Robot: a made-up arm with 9 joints.
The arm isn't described. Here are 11 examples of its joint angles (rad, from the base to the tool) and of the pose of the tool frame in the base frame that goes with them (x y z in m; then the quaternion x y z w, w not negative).
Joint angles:
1: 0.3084 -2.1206 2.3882 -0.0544 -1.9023 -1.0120 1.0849 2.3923 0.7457
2: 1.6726 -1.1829 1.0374 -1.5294 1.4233 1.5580 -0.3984 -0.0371 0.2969
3: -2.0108 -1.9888 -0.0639 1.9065 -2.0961 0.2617 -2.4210 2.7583 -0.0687
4: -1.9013 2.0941 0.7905 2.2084 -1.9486 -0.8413 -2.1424 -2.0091 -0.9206
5: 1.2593 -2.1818 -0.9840 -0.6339 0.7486 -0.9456 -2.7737 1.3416 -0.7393
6: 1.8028 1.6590 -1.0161 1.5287 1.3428 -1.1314 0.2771 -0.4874 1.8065
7: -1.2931 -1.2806 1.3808 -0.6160 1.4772 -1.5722 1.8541 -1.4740 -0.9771
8: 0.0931 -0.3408 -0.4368 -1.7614 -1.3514 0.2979 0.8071 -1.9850 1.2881
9: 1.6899 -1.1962 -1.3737 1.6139 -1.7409 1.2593 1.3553 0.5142 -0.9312
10: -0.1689 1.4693 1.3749 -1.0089 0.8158 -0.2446 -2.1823 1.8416 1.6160
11: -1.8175 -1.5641 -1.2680 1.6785 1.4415 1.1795 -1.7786 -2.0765 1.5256
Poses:
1: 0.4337 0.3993 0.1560 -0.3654 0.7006 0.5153 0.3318
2: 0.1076 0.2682 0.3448 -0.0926 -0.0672 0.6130 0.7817
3: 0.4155 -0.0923 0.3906 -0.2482 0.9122 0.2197 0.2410
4: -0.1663 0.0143 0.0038 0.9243 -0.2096 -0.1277 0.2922
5: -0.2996 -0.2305 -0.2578 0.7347 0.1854 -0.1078 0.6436
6: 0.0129 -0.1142 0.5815 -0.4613 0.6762 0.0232 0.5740
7: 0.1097 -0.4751 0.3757 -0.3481 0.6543 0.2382 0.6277
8: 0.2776 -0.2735 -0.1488 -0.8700 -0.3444 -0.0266 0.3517
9: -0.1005 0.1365 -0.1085 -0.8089 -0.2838 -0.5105 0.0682
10: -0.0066 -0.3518 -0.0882 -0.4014 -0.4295 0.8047 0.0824
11: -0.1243 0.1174 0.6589 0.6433 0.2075 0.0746 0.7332
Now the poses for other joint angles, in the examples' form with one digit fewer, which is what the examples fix.
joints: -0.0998 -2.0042 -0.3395 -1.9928 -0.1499 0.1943 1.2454 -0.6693 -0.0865
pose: 0.220 -0.409 0.043 0.560 -0.767 0.201 0.240
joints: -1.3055 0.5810 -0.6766 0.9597 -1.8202 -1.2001 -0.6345 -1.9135 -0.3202
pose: 0.407 0.210 -0.074 -0.665 0.160 -0.601 0.412
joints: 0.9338 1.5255 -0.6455 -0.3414 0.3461 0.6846 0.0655 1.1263 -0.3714
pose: 0.254 0.237 0.919 -0.656 -0.277 0.556 0.428
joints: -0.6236 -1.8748 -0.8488 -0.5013 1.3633 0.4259 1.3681 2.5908 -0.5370
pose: 0.444 -0.639 0.518 0.011 0.819 0.416 0.395
